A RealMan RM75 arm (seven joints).
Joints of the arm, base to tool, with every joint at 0 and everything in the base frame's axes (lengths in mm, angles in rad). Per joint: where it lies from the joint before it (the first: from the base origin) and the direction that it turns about. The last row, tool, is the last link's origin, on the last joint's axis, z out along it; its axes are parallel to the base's.
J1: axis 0 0 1 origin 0 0 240.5
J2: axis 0 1 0 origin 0 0 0
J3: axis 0 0 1 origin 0 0 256
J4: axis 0 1 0 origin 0 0 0
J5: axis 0 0 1 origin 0 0 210
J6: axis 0 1 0 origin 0 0 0
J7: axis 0 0 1 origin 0 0 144
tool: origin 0 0 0
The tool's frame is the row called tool.
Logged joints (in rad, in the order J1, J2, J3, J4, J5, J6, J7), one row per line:
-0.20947, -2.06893, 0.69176, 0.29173, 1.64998, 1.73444, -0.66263
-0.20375, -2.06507, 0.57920, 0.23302, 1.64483, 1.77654, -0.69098
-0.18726, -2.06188, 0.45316, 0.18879, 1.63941, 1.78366, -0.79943
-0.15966, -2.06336, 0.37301, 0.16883, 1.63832, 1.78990, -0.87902
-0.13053, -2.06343, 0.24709, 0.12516, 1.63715, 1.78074, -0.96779
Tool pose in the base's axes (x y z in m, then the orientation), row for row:
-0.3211, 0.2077, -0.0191, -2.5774, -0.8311, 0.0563
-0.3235, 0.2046, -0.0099, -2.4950, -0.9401, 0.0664
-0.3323, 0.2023, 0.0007, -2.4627, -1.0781, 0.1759
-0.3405, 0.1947, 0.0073, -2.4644, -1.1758, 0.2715
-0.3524, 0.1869, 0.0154, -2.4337, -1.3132, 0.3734
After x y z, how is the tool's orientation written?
As angles about the fixed x, y, z axes (roll, pitch, yaw), in radians.
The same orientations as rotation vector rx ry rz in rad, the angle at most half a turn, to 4 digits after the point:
-2.3641, -0.3702, -1.0275
-2.2330, -0.4568, -1.1159
-2.0720, -0.6321, -1.1971
-1.9548, -0.7499, -1.2489
-1.7673, -0.8847, -1.3090

